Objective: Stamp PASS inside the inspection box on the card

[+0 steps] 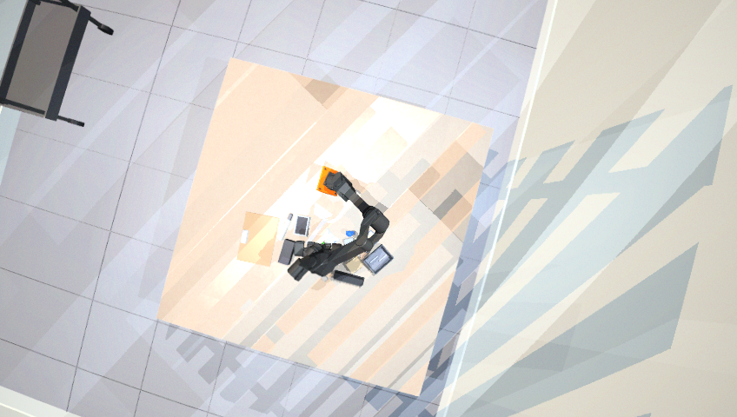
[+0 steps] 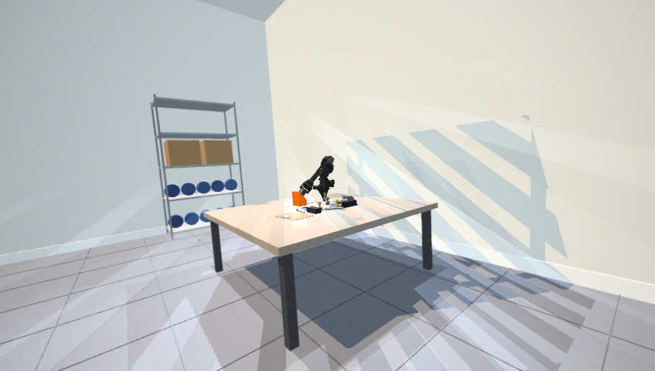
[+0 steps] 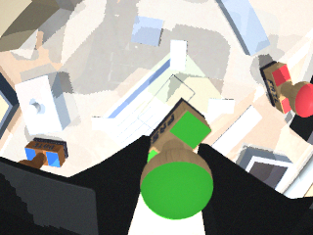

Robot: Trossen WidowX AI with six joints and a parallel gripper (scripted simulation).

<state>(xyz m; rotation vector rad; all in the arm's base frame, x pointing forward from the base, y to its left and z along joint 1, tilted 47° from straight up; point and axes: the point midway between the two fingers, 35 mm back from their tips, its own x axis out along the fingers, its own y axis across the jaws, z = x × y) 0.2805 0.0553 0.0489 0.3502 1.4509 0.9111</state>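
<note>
The card is 80 mm below my gripper tip and 10 mm behind it. Also, from my gripper tip: ink pad: 130 mm to the right, 70 mm below, 40 mm behind; tan block: 160 mm to the left, 50 mm below, 20 mm ahead; pass stamp: right at my gripper tip.
</note>
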